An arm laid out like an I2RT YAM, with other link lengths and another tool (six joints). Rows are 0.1 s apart.
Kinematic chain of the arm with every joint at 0, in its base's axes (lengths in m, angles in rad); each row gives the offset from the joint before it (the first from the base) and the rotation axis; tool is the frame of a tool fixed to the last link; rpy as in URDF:
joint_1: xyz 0 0 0.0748 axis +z
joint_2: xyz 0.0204 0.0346 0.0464 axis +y
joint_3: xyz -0.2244 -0.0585 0 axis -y
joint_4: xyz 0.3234 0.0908 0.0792 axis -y
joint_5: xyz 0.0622 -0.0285 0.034 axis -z
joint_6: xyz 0.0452 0 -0.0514 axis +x
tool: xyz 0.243 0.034 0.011 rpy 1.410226 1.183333 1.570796
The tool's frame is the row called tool.
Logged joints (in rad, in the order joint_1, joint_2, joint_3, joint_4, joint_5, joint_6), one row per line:
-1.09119 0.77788 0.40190 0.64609 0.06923 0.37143
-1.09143 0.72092 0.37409 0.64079 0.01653 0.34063
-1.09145 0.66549 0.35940 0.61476 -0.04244 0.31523
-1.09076 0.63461 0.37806 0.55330 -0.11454 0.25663
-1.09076 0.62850 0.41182 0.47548 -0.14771 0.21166
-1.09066 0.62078 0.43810 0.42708 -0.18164 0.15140
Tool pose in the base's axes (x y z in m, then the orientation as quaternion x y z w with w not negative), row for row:
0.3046 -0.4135 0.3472 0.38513 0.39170 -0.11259 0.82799
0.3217 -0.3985 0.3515 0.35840 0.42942 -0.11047 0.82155
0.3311 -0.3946 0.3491 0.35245 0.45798 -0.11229 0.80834
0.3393 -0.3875 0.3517 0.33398 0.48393 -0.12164 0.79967
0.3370 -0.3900 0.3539 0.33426 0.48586 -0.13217 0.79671
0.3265 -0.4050 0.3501 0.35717 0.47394 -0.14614 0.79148
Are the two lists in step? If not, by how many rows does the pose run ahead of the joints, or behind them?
The pose runs 2 rows ahead of the joints: the pose in row i belongs to the joints in row i + 2.
